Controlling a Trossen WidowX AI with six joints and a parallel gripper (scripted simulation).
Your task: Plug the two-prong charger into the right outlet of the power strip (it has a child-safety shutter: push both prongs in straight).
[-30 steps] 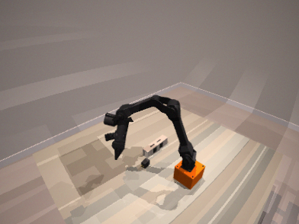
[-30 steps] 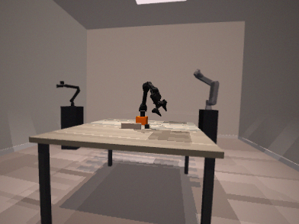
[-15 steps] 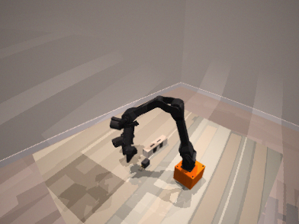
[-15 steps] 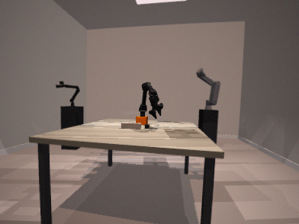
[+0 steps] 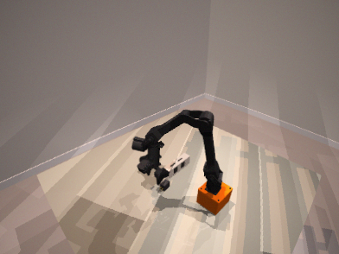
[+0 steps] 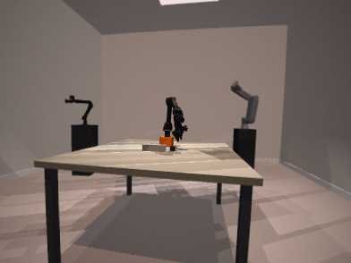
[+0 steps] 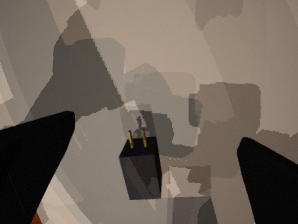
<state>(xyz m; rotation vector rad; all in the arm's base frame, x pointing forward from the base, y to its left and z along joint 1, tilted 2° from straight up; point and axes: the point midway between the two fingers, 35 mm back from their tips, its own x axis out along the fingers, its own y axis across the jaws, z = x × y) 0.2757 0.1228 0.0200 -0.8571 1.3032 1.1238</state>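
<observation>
The black two-prong charger lies 70 mm below my gripper tip, 50 mm to the right of it and 30 mm behind it.
</observation>
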